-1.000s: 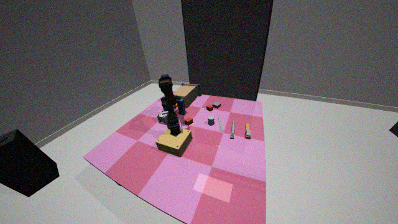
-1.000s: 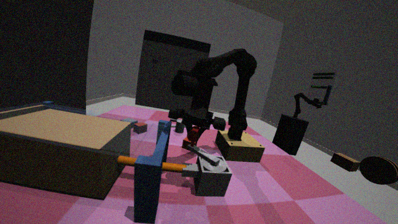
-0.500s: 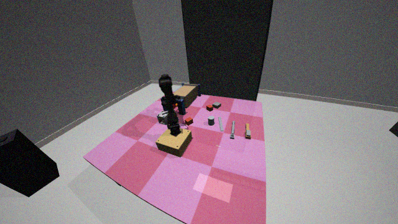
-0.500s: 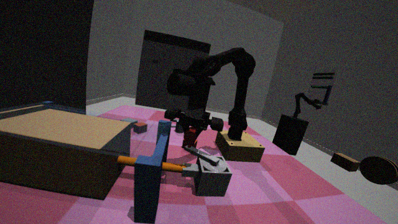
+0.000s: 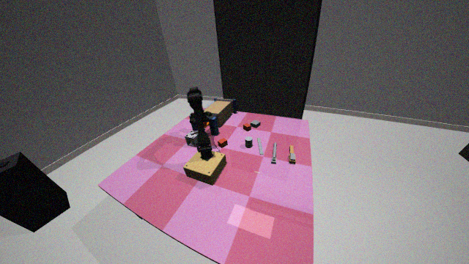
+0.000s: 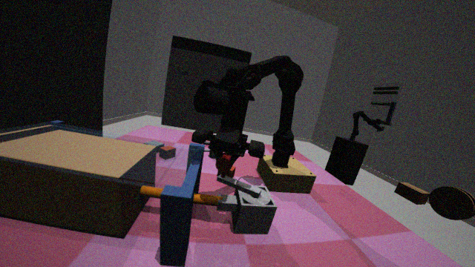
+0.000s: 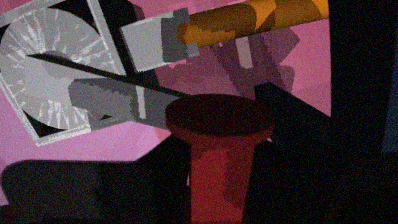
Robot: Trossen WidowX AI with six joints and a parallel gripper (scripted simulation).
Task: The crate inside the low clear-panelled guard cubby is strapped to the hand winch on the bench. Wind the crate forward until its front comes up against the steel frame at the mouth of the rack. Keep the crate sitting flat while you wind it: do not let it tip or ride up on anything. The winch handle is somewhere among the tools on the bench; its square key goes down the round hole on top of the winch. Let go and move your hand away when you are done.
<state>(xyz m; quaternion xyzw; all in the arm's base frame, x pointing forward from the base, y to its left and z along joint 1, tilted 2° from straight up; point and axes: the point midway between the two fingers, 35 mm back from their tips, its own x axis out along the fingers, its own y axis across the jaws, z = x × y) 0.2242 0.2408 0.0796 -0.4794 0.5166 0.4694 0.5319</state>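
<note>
My gripper tip is 4 cm past the red-knobbed winch handle, 1 cm to the right of it and 1 cm above it. The rest, counted from my gripper tip: blue steel frame (6 cm ahead, 7 cm to the left, 1 cm below); then red knob (1 cm above); then grey hand winch (11 cm behind, 3 cm to the left, 9 cm below).
</note>
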